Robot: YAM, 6 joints.
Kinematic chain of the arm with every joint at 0, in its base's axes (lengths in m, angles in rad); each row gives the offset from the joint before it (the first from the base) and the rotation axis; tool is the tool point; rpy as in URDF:
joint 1: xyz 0 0 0.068 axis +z
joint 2: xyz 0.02 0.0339 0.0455 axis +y
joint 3: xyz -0.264 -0.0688 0 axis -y
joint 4: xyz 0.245 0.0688 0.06 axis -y
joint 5: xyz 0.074 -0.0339 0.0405 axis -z
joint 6: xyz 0.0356 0 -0.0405 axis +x
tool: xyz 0 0 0 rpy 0 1.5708 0
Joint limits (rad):
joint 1: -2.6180..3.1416
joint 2: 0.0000..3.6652
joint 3: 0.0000..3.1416
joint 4: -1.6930..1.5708
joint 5: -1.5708..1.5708
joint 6: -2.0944..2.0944
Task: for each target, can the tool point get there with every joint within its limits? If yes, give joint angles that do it. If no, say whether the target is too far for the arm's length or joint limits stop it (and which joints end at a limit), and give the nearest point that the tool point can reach.
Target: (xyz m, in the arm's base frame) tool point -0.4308 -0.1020 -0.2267
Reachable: no: joint limits stop it (at a limit: joint 1) | nearest point -0.4308 -0.0356 -0.2267 | short by 0.066 m
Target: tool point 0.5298 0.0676 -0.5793
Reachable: no: too far | nearest point 0.4095 0.0522 -0.3410 | short by 0.267 m
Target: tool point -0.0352 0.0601 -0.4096
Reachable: no: joint limits stop it (at a limit: joint 2) | nearest point -0.0496 0.0846 -0.3475 | short by 0.068 m
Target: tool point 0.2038 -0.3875 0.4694
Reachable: yes | joints -1.1514 2.0026 2.3291 -0.5293 -0.9213 -1.0839
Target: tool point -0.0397 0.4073 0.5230
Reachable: yes | joints 1.5990 1.8701 2.1071 0.2095 -0.9128 -1.2877
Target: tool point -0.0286 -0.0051 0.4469
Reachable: yes | joints -1.2402 0.2912 0.9764 -0.0536 0.9370 -0.7884
